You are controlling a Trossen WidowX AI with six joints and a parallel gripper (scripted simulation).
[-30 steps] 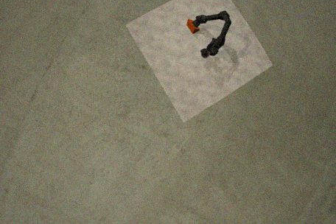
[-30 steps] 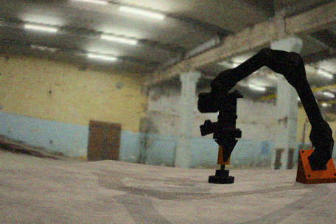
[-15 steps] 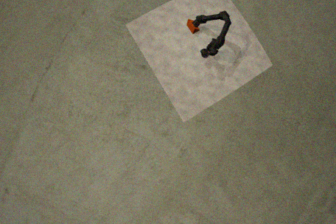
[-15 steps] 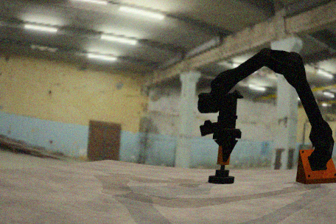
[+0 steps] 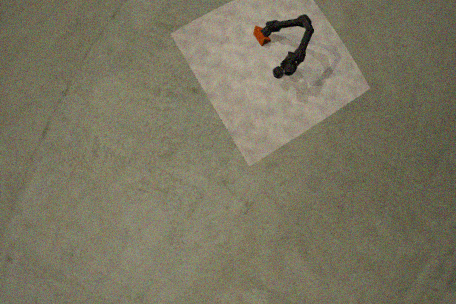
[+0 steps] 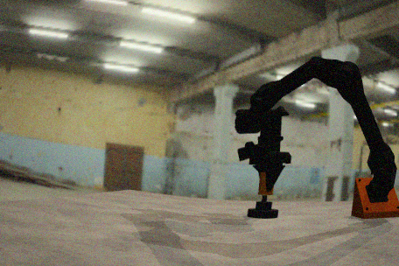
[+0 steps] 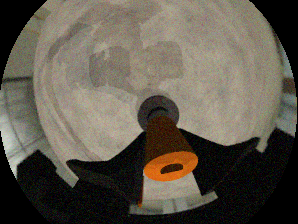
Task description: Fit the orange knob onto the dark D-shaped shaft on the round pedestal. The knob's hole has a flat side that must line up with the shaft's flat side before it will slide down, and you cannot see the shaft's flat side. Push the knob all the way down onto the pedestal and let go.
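Now: the orange knob 20 mm above my gripper tip. The rest, counted from my gripper tip: round dark pedestal: 40 mm below.
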